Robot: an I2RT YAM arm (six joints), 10 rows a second.
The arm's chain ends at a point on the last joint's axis. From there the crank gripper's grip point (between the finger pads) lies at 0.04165 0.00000 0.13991 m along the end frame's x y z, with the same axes.
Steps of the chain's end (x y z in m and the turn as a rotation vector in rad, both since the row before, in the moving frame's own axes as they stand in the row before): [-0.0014 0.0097 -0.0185 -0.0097 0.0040 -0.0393]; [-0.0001 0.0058 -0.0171 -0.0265 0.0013 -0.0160]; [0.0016 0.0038 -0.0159 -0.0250 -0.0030 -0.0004]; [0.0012 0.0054 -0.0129 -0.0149 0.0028 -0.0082]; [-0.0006 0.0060 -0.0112 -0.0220 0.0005 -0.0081]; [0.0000 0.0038 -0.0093 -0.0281 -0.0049 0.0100]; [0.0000 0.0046 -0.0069 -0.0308 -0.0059 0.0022]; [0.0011 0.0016 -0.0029 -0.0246 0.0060 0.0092]
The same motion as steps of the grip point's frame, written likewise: [-0.0008 0.0094 -0.0187 -0.0097 0.0040 -0.0393]; [0.0001 0.0088 -0.0172 -0.0265 0.0013 -0.0160]; [0.0012 0.0073 -0.0158 -0.0250 -0.0030 -0.0004]; [0.0016 0.0071 -0.0130 -0.0149 0.0028 -0.0082]; [-0.0005 0.0087 -0.0113 -0.0220 0.0005 -0.0081]; [-0.0007 0.0081 -0.0092 -0.0281 -0.0049 0.0100]; [-0.0008 0.0090 -0.0067 -0.0308 -0.0059 0.0022]; [0.0019 0.0054 -0.0032 -0.0246 0.0060 0.0092]
